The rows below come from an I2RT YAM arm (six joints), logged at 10 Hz.
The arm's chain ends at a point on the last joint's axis. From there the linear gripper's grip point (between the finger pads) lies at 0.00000 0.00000 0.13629 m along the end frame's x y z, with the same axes.
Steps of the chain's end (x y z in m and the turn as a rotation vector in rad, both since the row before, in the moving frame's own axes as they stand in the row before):
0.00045, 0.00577, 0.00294, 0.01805, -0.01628, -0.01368
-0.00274, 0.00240, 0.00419, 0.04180, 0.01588, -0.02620
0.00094, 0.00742, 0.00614, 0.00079, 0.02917, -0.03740
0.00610, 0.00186, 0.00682, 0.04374, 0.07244, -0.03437
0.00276, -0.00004, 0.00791, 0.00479, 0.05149, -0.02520
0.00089, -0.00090, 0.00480, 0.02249, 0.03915, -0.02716
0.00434, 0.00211, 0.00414, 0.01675, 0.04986, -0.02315
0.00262, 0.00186, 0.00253, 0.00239, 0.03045, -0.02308
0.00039, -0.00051, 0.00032, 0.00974, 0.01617, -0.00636
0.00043, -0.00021, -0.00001, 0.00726, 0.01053, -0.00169
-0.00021, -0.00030, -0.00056, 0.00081, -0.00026, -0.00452
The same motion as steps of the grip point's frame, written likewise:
-0.00179, 0.00333, 0.00290, 0.01805, -0.01628, -0.01368
-0.00065, -0.00332, 0.00405, 0.04180, 0.01588, -0.02620
0.00491, 0.00724, 0.00608, 0.00079, 0.02917, -0.03740
0.01586, -0.00426, 0.00633, 0.04374, 0.07244, -0.03437
0.00977, -0.00078, 0.00773, 0.00479, 0.05149, -0.02520
0.00618, -0.00404, 0.00466, 0.02249, 0.03915, -0.02716
0.01111, -0.00025, 0.00395, 0.01675, 0.04986, -0.02315
0.00677, 0.00149, 0.00247, 0.00239, 0.03045, -0.02308
0.00259, -0.00184, 0.00030, 0.00974, 0.01617, -0.00636
0.00186, -0.00120, -0.00002, 0.00726, 0.01053, -0.00169
-0.00025, -0.00041, -0.00056, 0.00081, -0.00026, -0.00452

